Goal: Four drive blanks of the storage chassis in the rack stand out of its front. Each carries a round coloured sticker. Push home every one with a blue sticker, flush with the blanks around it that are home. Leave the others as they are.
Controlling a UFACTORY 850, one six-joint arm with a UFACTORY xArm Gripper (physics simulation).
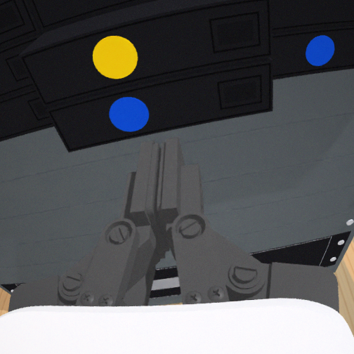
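A dark drive blank (172, 57) with a round yellow sticker (115, 57) stands out of the chassis front at upper left. Directly below it, a blank (185, 102) with a blue sticker (129, 114) also stands out. At upper right, another blank (290, 56) carries a blue sticker (320, 50); it sits further back than those two and looks level with the blank above it. My gripper (167, 162) is shut and empty. Its fingertips show just below the lower edge of the left blue-stickered blank; whether they touch it cannot be told.
More dark blanks without visible stickers lie along the left and top edges. A grey panel (260, 165) spans the area below the blanks. A black strip (300, 255) with round bolts (341, 242) is at lower right. A wooden surface (346, 265) shows at the right edge.
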